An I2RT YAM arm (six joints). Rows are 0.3 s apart.
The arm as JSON. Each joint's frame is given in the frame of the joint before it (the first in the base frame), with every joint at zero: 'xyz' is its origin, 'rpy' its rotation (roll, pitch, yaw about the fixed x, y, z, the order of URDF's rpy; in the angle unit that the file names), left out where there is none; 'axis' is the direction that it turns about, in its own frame. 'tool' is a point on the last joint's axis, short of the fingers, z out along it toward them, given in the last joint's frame.
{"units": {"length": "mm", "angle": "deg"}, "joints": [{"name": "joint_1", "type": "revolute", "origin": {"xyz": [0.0, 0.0, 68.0]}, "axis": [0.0, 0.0, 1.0]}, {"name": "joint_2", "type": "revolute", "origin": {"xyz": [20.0, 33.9, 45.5]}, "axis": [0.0, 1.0, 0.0]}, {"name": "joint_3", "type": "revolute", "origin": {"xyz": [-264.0, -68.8, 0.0]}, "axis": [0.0, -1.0, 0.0]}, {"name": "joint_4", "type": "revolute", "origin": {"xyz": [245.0, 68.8, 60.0]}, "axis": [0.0, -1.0, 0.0]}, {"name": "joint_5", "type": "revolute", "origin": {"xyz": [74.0, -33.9, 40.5]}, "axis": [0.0, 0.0, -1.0]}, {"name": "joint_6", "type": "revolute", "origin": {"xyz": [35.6, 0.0, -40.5]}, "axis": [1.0, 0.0, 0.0]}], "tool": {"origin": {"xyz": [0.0, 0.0, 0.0], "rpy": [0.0, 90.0, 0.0]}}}
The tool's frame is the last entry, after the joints.
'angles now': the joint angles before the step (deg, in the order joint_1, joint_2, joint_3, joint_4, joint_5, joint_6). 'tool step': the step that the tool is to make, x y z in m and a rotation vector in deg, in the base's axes. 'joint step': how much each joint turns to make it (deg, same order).
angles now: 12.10, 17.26, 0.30, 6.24, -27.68, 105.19
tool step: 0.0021, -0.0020, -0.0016, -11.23, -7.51, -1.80
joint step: -0.03, 0.71, -0.01, -0.03, 4.18, -13.28
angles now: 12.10, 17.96, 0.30, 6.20, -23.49, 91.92
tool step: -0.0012, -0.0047, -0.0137, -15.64, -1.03, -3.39
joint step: -0.02, -0.03, 0.02, -7.44, 7.35, -14.97
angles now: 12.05, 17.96, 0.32, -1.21, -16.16, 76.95
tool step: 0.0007, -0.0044, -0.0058, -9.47, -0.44, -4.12
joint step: -0.08, 0.85, 0.05, -2.39, 7.07, -7.53
